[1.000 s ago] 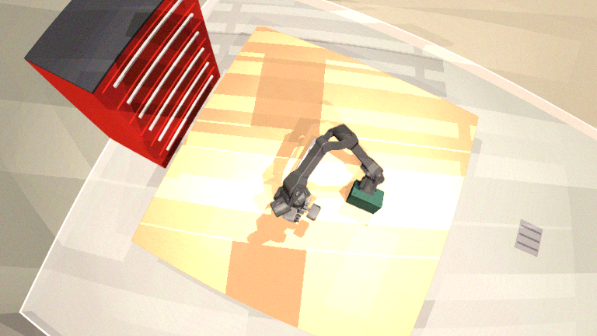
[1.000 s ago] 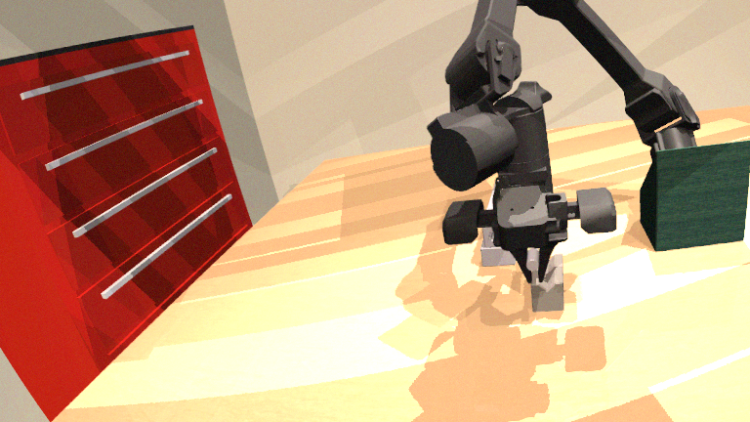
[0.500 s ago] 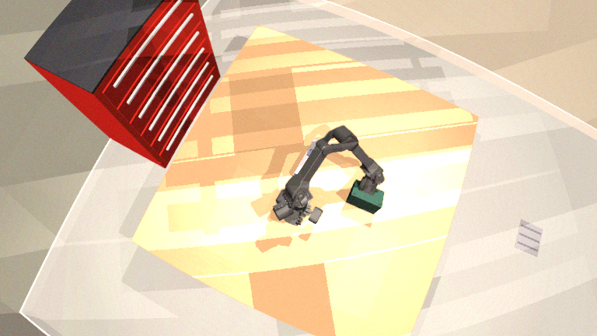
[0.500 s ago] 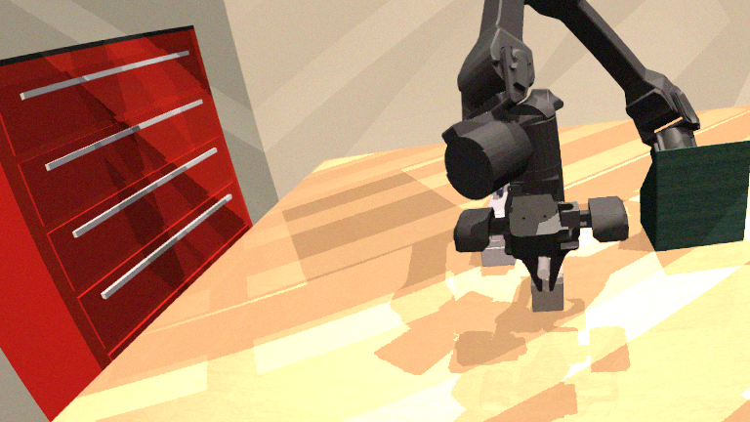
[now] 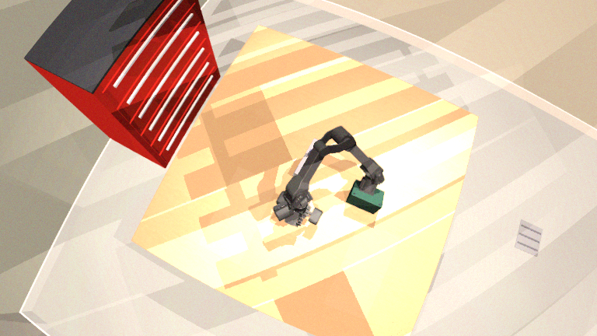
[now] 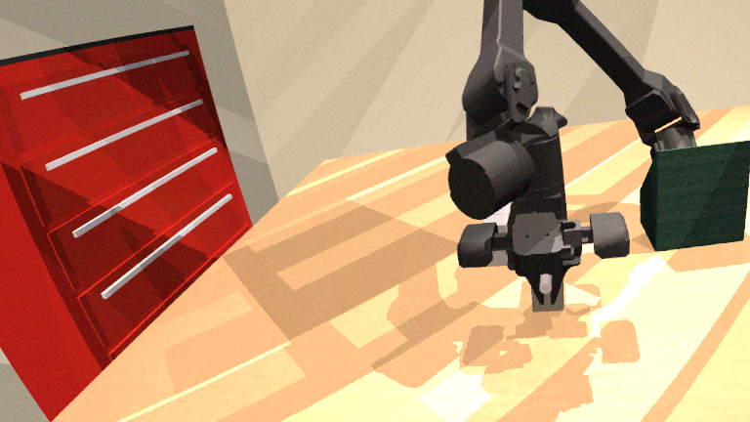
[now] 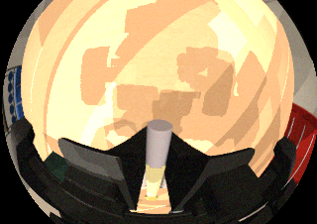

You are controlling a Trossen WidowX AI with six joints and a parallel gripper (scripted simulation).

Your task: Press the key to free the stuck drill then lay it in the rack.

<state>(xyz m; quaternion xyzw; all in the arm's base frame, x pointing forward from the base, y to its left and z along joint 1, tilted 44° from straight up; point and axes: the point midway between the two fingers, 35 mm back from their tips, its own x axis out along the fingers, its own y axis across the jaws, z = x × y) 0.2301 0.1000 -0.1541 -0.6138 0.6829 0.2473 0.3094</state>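
My gripper tip is 40 mm to the left of the drill and 30 mm below it. From my gripper tip the other things lie so: v-grooved rack 50 mm to the right, 10 mm behind; then blue key 250 mm to the right, 50 mm ahead, 30 mm above; then pale grey holder block 220 mm to the right, 50 mm ahead, 20 mm above.
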